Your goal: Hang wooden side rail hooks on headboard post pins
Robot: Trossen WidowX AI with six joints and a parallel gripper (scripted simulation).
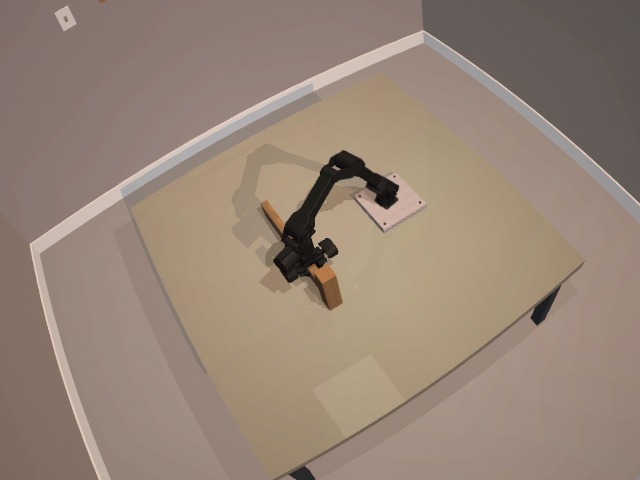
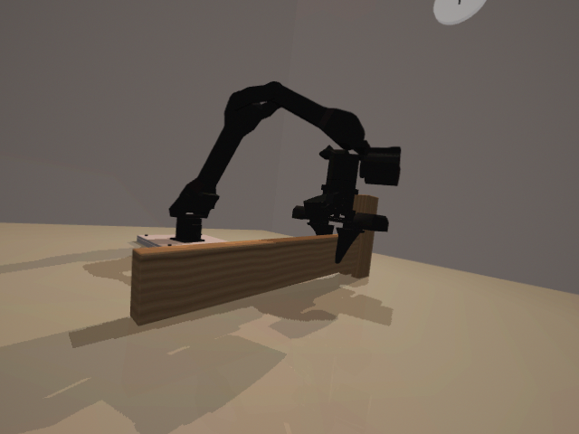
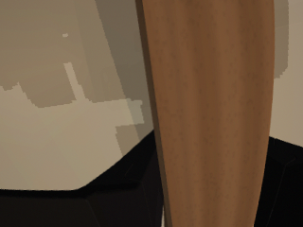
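Right now my gripper tip is 10 cm to the right of the headboard post, 4 cm below it and 2 cm short of it.
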